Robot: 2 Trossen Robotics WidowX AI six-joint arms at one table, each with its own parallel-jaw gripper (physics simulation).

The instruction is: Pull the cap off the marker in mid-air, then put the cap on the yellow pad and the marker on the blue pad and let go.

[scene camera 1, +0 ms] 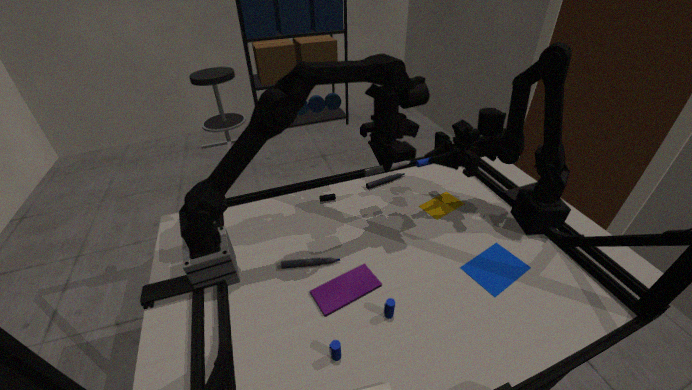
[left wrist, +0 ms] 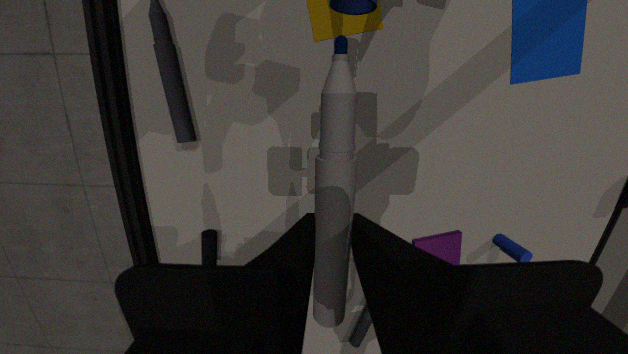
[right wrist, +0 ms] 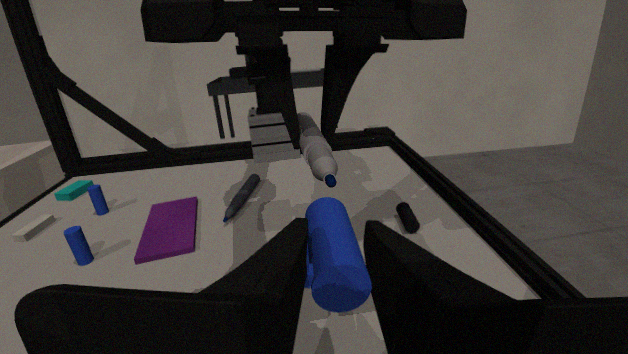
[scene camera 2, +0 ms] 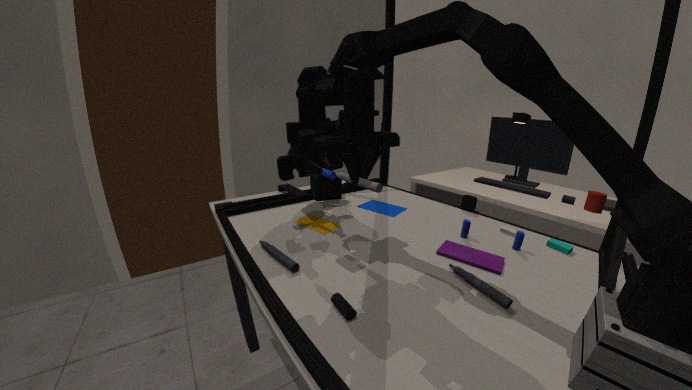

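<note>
The uncapped marker, grey with a dark blue tip, is held in mid-air by my left gripper, which is shut on its body. The blue cap is off the marker, a short gap from its tip, held in mid-air by my right gripper, which is shut on it. The yellow pad and the blue pad lie on the table.
Two dark pens, a black cylinder, a purple block and two upright blue cylinders are on the table. A teal block lies near the table's far edge in scene camera 2.
</note>
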